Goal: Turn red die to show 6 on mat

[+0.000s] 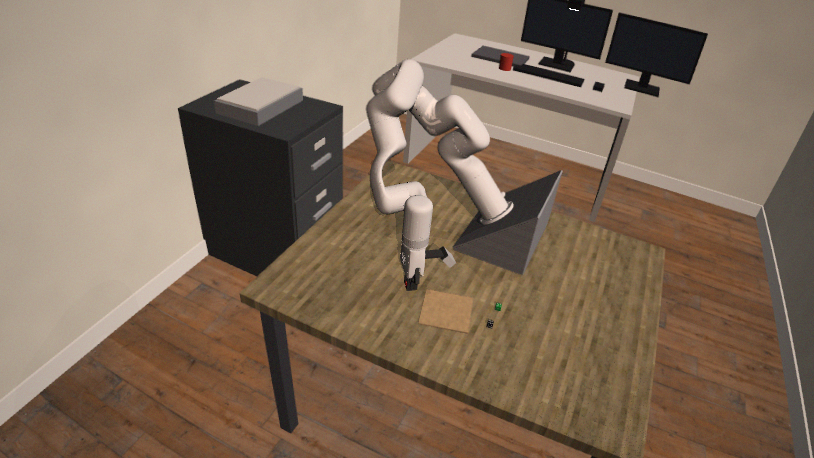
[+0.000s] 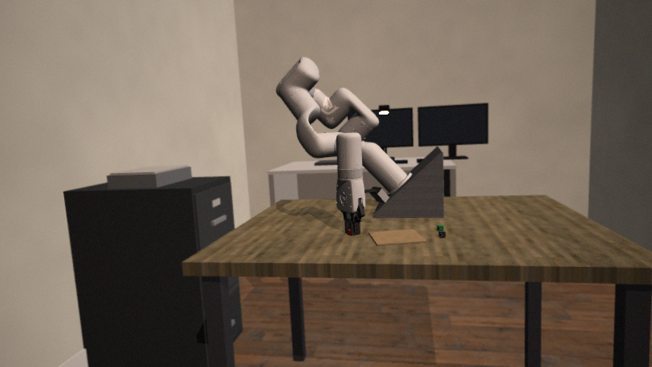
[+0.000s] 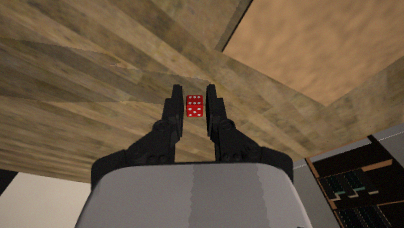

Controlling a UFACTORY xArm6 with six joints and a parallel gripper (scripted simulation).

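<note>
Now: hand 1 cm to the left of the red die and 1 cm above it. From my hand the other things lie so: tan mat: 13 cm to the left, 5 cm ahead, 2 cm below; then black die: 26 cm to the left, 5 cm ahead, 1 cm below; then green die: 26 cm to the left, 3 cm behind, 1 cm below.
</note>
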